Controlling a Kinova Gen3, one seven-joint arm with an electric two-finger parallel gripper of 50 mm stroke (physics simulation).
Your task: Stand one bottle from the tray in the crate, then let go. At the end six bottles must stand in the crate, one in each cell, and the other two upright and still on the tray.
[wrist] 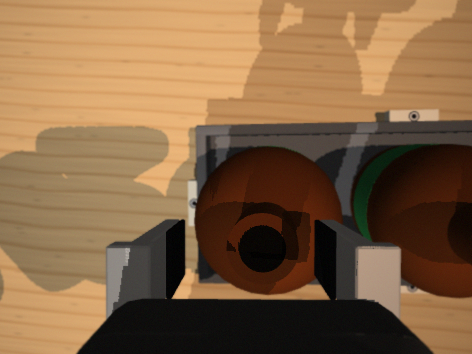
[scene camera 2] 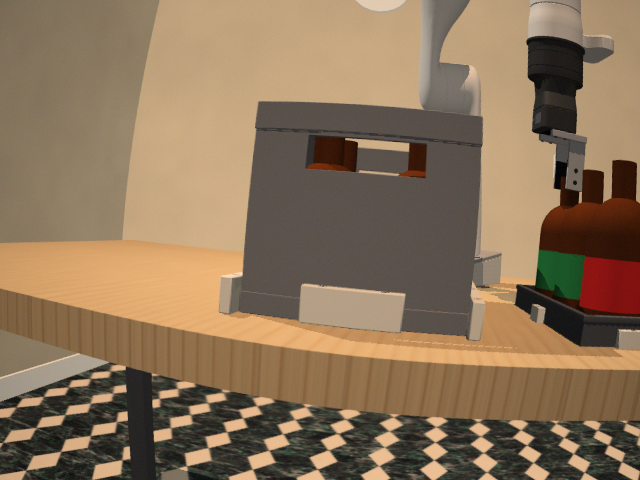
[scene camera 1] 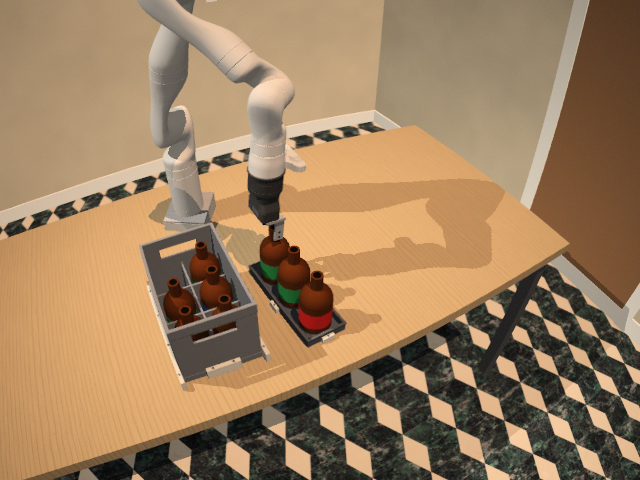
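Where they show: gripper, fingertip midpoint: (wrist: 249,247) (scene camera 2: 566,190) (scene camera 1: 272,231); arm's base, link origin: (scene camera 1: 188,206).
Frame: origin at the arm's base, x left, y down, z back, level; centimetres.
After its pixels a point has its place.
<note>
My gripper (scene camera 1: 275,235) @[x 12.3, y -9.8, z -32.9 cm] (scene camera 2: 567,181) @[x 12.3, y -9.8, z -32.9 cm] (wrist: 249,247) @[x 12.3, y -9.8, z -32.9 cm] is open, its fingers on either side of the neck of the green-labelled bottle (scene camera 1: 273,250) @[x 11.1, y -6.7, z -35.9 cm] (scene camera 2: 554,229) @[x 10.1, y -4.8, z -36.1 cm] (wrist: 270,185) @[x 14.5, y -7.4, z -33.5 cm] at the tray's far end. The dark tray (scene camera 1: 338,324) @[x 17.0, y 2.2, z -55.6 cm] (scene camera 2: 578,330) @[x 8.8, y 3.7, z -55.4 cm] (wrist: 300,128) @[x 17.4, y 2.2, z -35.0 cm] also bears an upright green-labelled middle bottle (scene camera 1: 293,273) @[x 11.7, y -6.7, z -44.7 cm] (wrist: 425,215) @[x 13.6, y -7.3, z -40.2 cm] and an upright red-labelled near bottle (scene camera 1: 315,302) @[x 11.9, y -6.3, z -53.9 cm] (scene camera 2: 612,286) @[x 11.9, y -0.1, z -54.6 cm]. The grey crate (scene camera 1: 232,343) @[x -7.2, y -3.3, z -53.9 cm] (scene camera 2: 361,222) @[x -10.3, y -3.3, z -53.8 cm] holds several upright brown bottles; its far left cell, seen in scene camera 1, shows no bottle. Its near wall hides the lower parts of the near bottles.
The crate stands beside the tray, its walls rising around the bottles. Pale blocks (scene camera 1: 223,367) @[x -10.6, y 2.2, z -54.9 cm] (scene camera 2: 351,307) @[x -10.3, y 3.1, z -55.0 cm] sit against the crate's foot. The arm's base (scene camera 1: 189,211) @[x -1.0, y -1.5, z -4.8 cm] stands behind the crate. The middle bottle is close to the right finger in the wrist view.
</note>
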